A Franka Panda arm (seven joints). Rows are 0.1 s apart.
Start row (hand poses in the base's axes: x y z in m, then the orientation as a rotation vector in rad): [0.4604, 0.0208, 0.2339, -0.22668, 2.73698, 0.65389]
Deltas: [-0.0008, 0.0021, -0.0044, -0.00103, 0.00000, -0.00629]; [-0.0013, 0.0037, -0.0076, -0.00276, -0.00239, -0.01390]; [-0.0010, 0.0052, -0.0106, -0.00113, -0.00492, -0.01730]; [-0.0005, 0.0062, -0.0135, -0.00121, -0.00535, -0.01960]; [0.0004, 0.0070, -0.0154, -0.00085, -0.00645, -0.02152]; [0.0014, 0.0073, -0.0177, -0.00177, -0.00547, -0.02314]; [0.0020, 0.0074, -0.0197, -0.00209, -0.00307, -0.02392]
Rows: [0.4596, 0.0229, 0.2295, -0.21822, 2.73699, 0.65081]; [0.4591, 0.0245, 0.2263, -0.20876, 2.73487, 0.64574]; [0.4594, 0.0260, 0.2233, -0.20438, 2.73160, 0.64630]; [0.4599, 0.0270, 0.2204, -0.20134, 2.73106, 0.64545]; [0.4608, 0.0278, 0.2185, -0.19891, 2.72973, 0.64511]; [0.4618, 0.0281, 0.2162, -0.19662, 2.73090, 0.64371]; [0.4624, 0.0282, 0.2142, -0.19496, 2.73325, 0.64374]
